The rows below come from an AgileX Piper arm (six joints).
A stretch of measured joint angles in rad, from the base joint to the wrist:
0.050, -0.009, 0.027, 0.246, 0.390, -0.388
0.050, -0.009, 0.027, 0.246, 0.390, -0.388
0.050, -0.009, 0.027, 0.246, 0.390, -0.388
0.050, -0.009, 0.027, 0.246, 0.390, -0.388
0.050, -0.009, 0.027, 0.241, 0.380, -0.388
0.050, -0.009, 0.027, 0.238, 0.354, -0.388
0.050, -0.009, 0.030, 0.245, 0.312, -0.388
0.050, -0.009, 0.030, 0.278, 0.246, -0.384
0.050, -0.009, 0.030, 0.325, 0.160, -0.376
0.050, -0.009, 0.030, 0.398, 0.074, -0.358
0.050, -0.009, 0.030, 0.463, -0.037, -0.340
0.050, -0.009, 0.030, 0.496, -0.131, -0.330
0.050, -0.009, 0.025, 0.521, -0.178, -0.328
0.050, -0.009, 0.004, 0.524, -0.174, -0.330
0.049, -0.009, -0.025, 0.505, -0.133, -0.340
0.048, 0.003, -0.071, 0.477, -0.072, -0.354
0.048, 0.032, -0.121, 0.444, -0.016, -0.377
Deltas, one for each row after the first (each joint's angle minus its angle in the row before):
0.000, 0.000, 0.000, 0.000, 0.000, 0.000
0.000, 0.000, 0.000, 0.000, 0.000, 0.000
0.000, 0.000, 0.000, 0.000, 0.000, 0.000
0.000, 0.000, 0.000, -0.005, -0.010, 0.000
0.000, 0.000, 0.000, -0.003, -0.026, 0.000
0.000, 0.000, 0.003, 0.007, -0.042, 0.000
0.000, 0.000, 0.000, 0.033, -0.066, 0.004
0.000, 0.000, 0.000, 0.047, -0.086, 0.008
0.000, 0.000, 0.000, 0.073, -0.086, 0.018
0.000, 0.000, 0.000, 0.065, -0.111, 0.018
0.000, 0.000, 0.000, 0.033, -0.094, 0.010
0.000, 0.000, -0.005, 0.025, -0.047, 0.002
0.000, 0.000, -0.021, 0.003, 0.004, -0.002
-0.001, 0.000, -0.029, -0.019, 0.041, -0.010
-0.001, 0.012, -0.046, -0.028, 0.061, -0.014
0.000, 0.029, -0.050, -0.033, 0.056, -0.023

